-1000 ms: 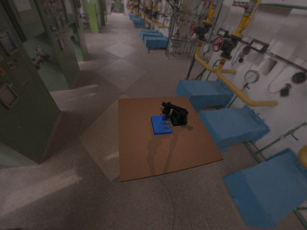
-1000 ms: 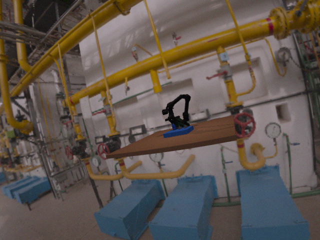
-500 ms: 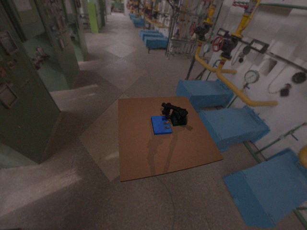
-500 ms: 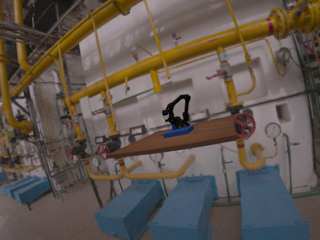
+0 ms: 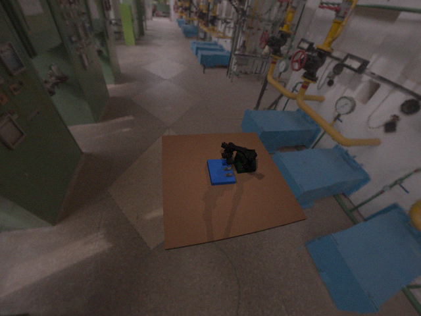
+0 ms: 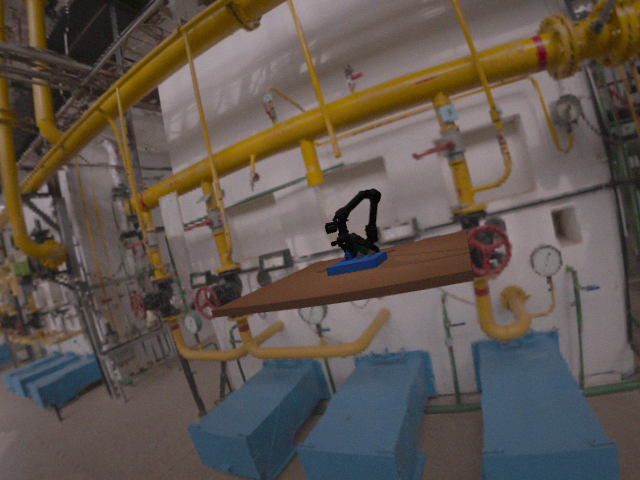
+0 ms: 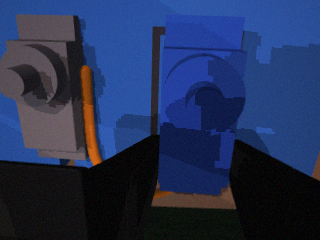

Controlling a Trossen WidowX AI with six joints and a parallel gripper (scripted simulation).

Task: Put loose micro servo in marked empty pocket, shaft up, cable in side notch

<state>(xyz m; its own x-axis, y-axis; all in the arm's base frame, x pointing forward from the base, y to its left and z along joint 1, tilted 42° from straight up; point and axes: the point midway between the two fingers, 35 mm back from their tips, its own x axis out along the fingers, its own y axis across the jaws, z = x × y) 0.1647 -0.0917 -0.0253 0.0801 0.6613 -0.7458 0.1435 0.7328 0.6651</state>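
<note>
Now: gripper tip 130 mm short of the blue robot deck, 60 mm to the right of it and 50 mm above it.
</note>
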